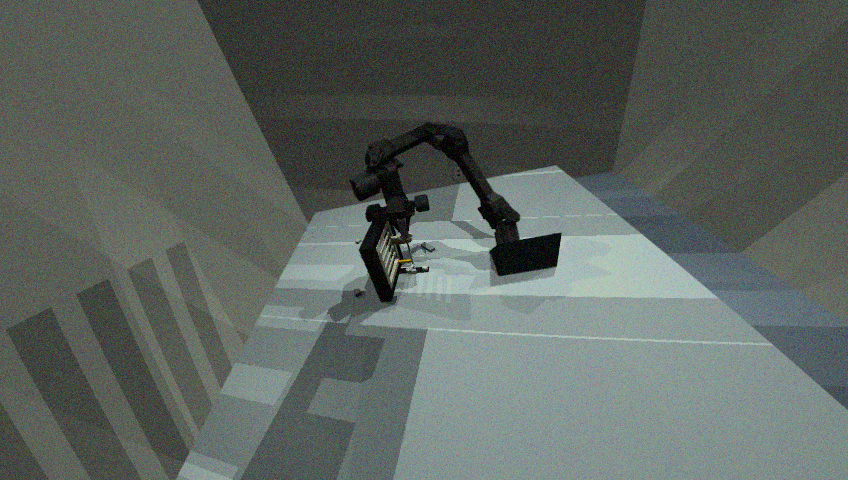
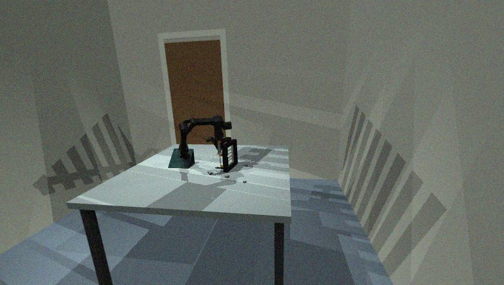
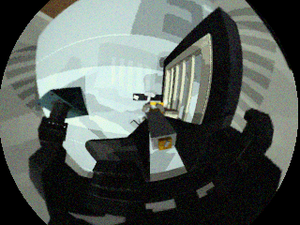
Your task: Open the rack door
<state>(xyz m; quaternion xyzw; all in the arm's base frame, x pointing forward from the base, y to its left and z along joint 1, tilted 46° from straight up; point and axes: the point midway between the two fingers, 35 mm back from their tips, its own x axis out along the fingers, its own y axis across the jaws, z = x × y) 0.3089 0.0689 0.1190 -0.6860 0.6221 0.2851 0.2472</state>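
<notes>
Right now my gripper tip is 10 mm to the right of the upright handle and 30 mm above it. From my gripper tip the other things lie so: grey block (50 mm behind, 100 mm to the right, 150 mm below).
</notes>
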